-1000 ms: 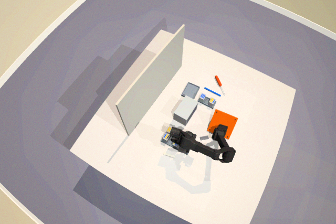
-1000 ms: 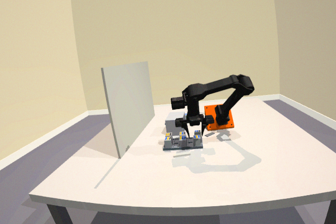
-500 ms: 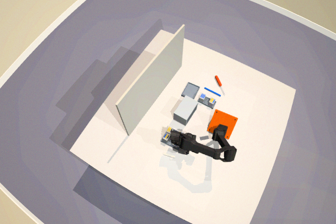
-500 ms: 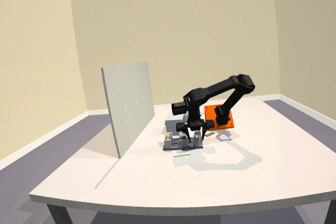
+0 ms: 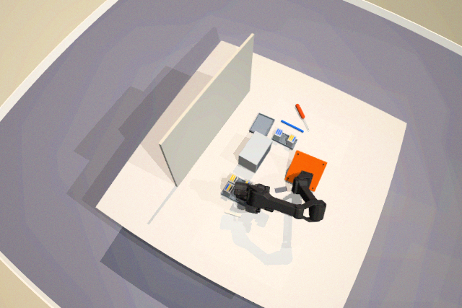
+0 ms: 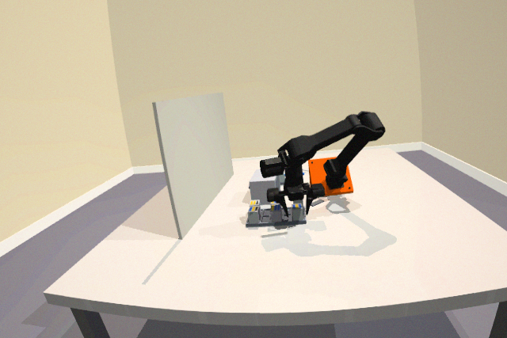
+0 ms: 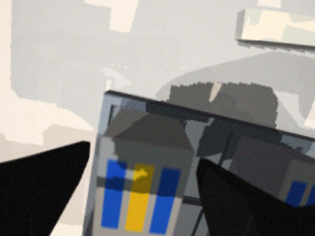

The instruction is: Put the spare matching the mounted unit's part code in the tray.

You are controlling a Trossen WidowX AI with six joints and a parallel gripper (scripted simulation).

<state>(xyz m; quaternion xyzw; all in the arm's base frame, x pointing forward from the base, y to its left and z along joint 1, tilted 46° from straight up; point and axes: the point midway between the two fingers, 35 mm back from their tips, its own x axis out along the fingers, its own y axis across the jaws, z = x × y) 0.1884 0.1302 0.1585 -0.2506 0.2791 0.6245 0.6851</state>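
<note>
Right now the shallow grey tray is 11 cm ahead of my gripper tip, 44 cm to the right of it and 1 cm below it. Round my gripper tip: grey unit 9 cm ahead, 24 cm to the right, 3 cm above; tall grey panel 33 cm ahead, 29 cm to the right, 21 cm above; grey holder 2 cm behind, 40 cm to the right, 1 cm below.
</note>
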